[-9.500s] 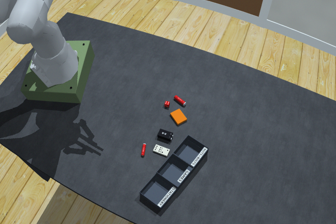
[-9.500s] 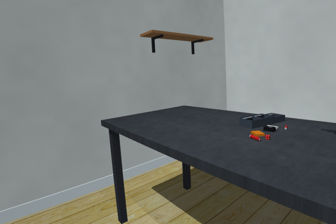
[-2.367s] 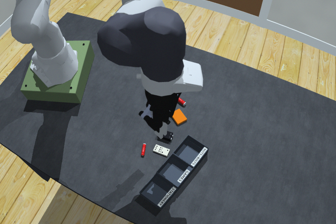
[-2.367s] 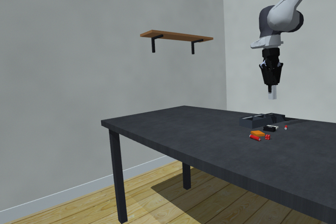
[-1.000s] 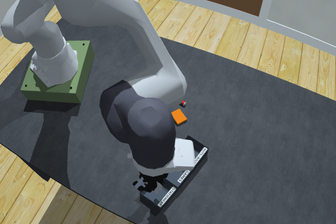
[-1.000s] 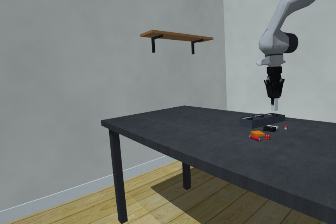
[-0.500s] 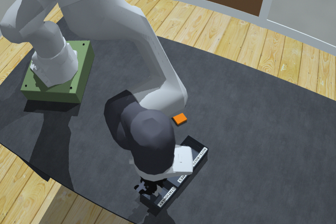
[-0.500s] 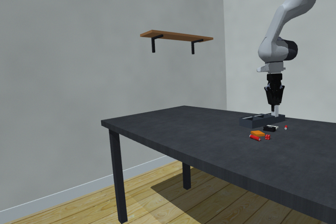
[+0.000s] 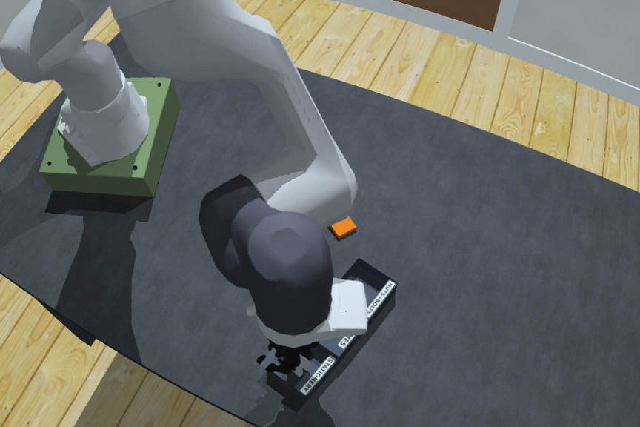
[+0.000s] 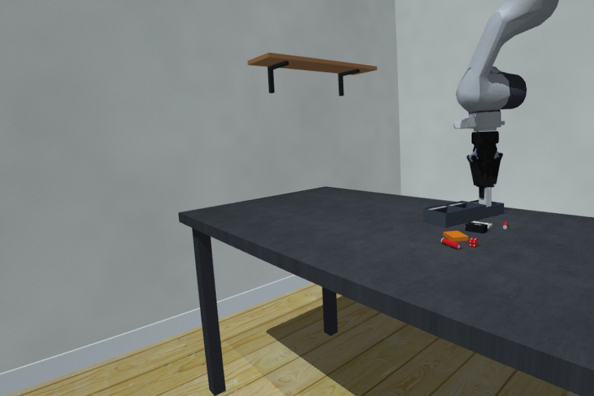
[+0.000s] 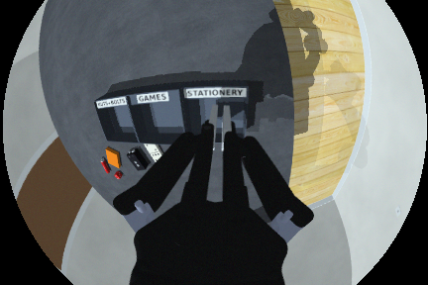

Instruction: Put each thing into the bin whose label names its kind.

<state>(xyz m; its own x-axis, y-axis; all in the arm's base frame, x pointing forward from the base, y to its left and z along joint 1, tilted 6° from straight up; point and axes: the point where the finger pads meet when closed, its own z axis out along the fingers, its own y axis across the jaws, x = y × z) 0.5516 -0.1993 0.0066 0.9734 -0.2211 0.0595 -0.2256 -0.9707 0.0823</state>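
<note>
The bin tray is 90 mm to the left of my hand, 30 mm below it and 10 mm ahead of it. From my hand the other things lie so: black 9V battery 200 mm to the left, 70 mm behind, 40 mm below; orange block 280 mm to the left, 80 mm behind, 40 mm below; white domino 140 mm to the left, 60 mm behind, 40 mm below.
</note>
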